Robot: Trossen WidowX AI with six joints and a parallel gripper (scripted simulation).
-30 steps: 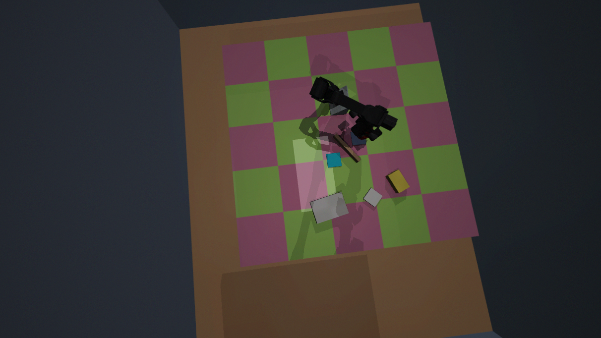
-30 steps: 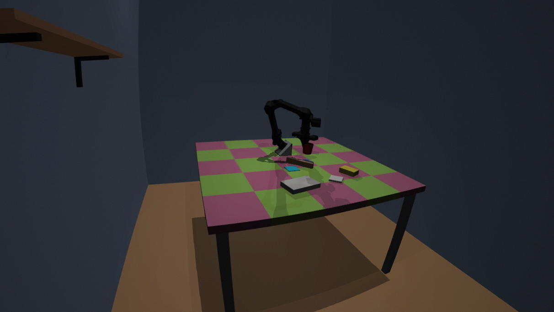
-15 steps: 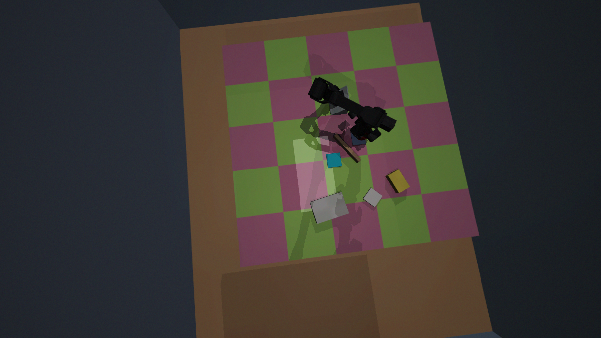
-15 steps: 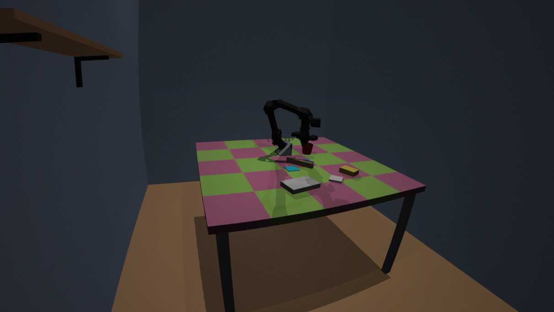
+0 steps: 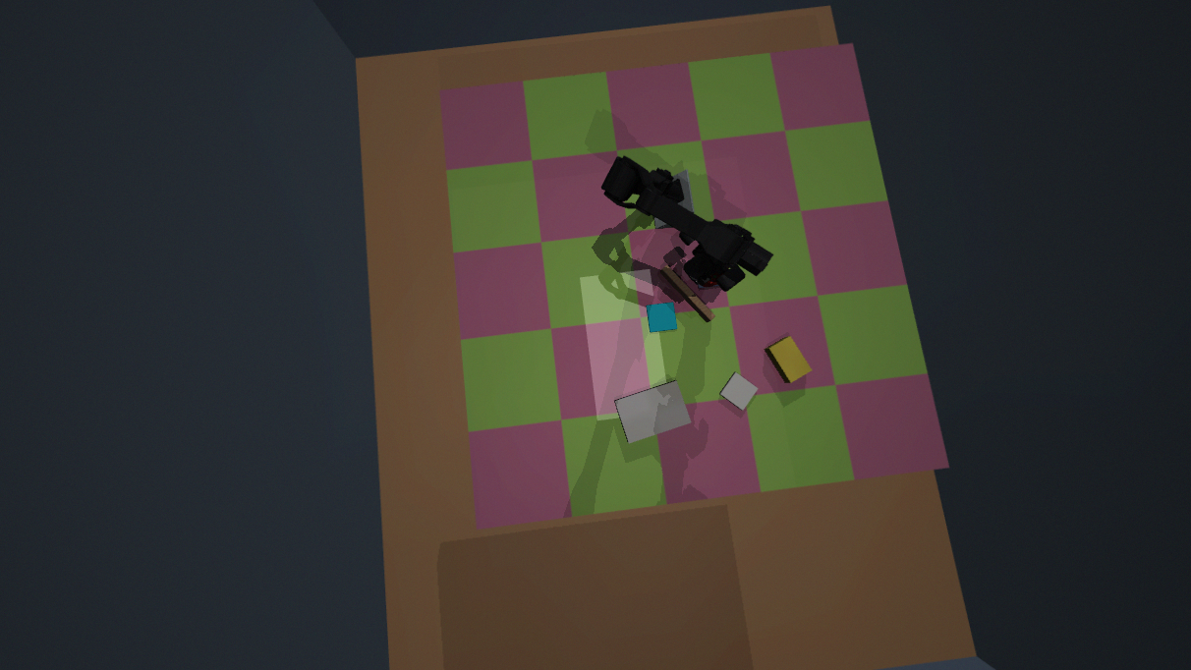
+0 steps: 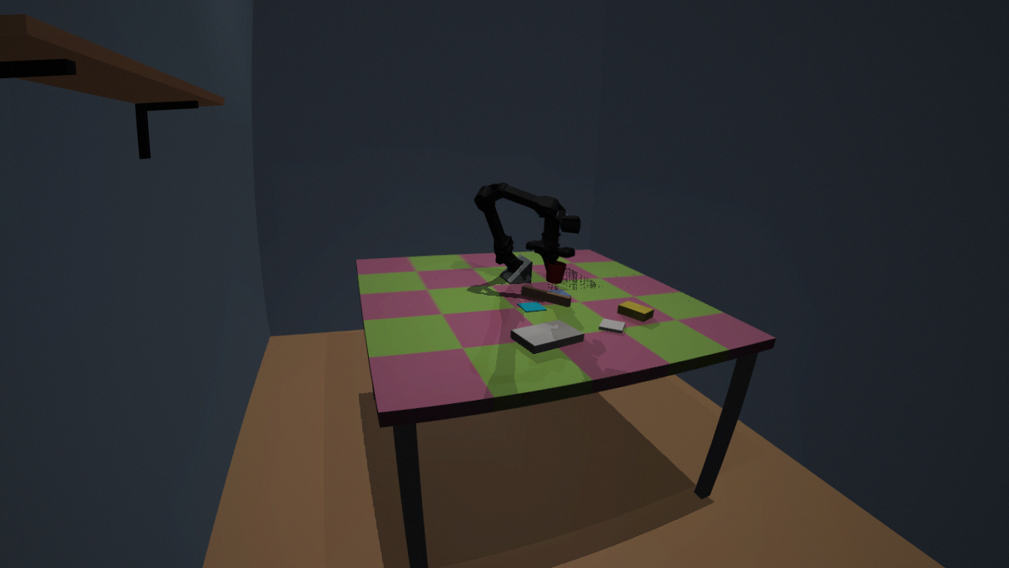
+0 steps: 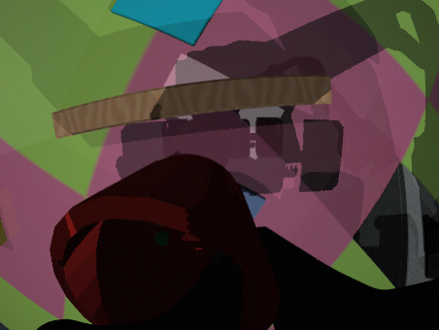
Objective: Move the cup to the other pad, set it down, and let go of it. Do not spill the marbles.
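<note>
The green marble is 30 mm ahead of my gripper tip, 30 mm to the left of it and 20 mm below it. Also, from my gripper tip: red cup (30 mm ahead, 10 mm to the left); then blue pad (50 mm to the left, 100 mm below); then wooden bar (50 mm ahead, 40 mm to the right, 90 mm below).
</note>
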